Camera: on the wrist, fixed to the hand. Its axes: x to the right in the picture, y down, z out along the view.
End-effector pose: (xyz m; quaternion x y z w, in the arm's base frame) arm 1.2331 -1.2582 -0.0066 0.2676 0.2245 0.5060 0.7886
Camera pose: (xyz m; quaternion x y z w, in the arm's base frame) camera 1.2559 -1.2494 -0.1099 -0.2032 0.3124 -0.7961 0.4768
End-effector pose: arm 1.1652 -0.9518 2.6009 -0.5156 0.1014 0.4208 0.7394
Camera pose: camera 1.2576 -1.0033 2.6105 -0.0716 -0.4737 -0.7628 0.4343
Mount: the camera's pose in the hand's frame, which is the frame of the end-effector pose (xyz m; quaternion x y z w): 0.0255 -0.0795 -0.0656 -0.0490 -0.0291 0.9983 0.0110
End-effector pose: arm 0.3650 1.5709 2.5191 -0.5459 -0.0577 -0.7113 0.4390
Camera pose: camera 0.2622 1.5681 2.5457 -0.1058 0.5664 0.4435 0.6865
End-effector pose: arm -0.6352 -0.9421 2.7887 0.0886 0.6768 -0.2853 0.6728
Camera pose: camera -0.7337 -0.9810 2.7809 0.6354 -0.0866 0.6991 0.3163
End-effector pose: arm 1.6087 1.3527 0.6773 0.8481 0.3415 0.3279 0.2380
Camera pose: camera 1.5420 1.4352 0.6815 -0.3481 0.8659 -0.2333 0.2732
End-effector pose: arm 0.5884 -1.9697 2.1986 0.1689 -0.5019 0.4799 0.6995
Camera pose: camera 0.6916 -1.9482 2.2113 0.5195 0.2180 -0.6741 0.4777
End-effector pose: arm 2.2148 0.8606 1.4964 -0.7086 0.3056 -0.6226 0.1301
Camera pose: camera 2.1742 0.9203 1.5743 0.2728 0.7375 0.1586 0.5971
